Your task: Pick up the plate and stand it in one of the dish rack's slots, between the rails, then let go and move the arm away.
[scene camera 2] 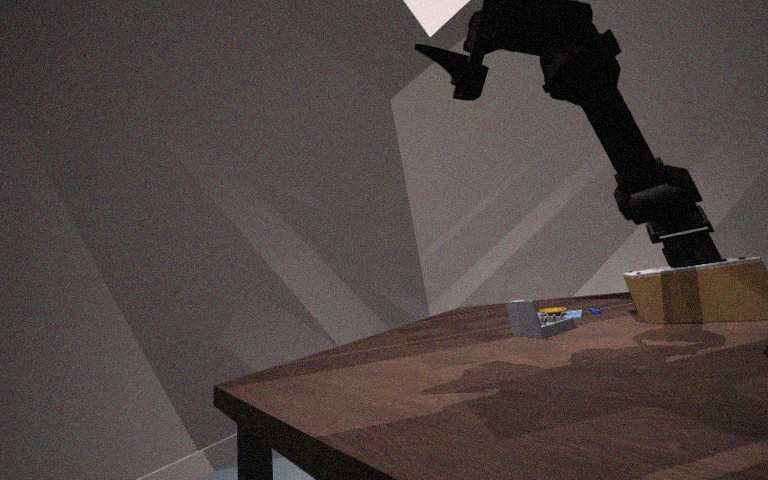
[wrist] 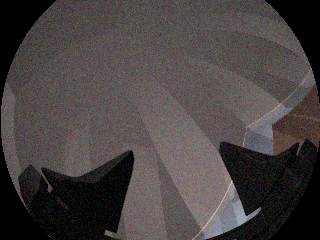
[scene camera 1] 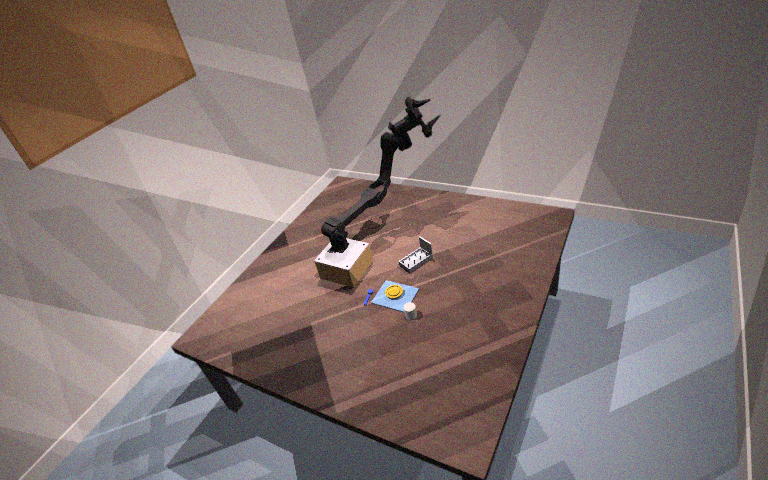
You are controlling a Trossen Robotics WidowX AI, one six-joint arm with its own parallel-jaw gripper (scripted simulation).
My gripper is open, with nothing in its grasp. Further things: a light blue mat.
